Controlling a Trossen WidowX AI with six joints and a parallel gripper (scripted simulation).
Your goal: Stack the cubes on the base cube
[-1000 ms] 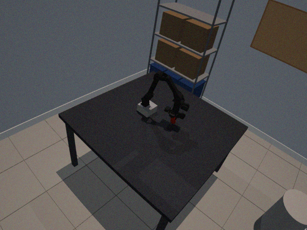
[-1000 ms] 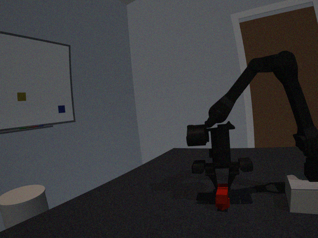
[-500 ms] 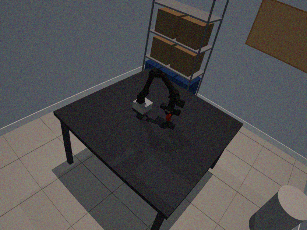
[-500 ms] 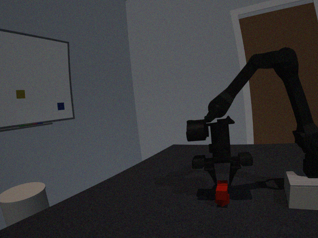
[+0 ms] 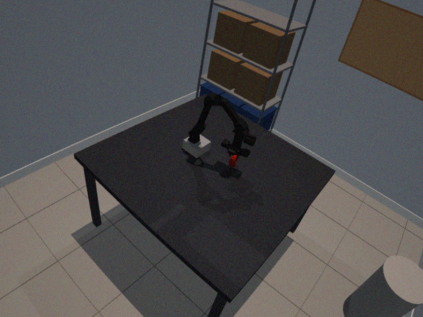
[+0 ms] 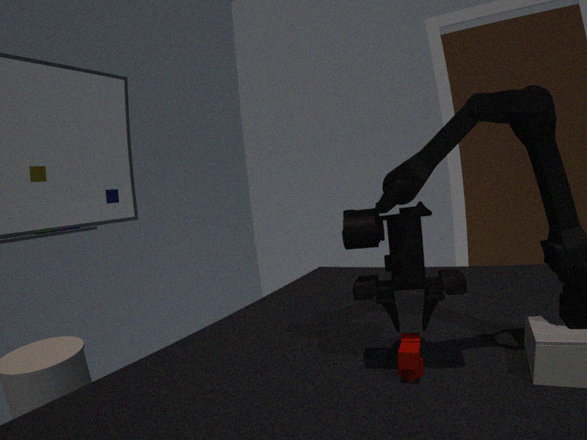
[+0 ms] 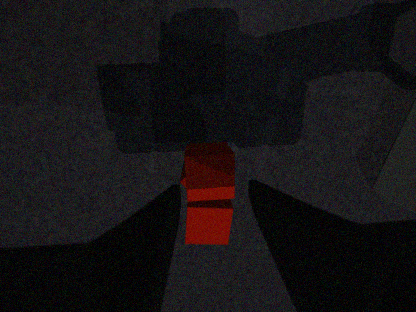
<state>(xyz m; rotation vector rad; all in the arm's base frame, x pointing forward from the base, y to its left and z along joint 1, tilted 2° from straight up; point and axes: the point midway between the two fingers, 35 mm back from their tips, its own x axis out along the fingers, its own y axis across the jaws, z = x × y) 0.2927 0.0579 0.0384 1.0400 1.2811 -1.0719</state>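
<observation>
Now: gripper tip 3 cm above the red cube.
</observation>
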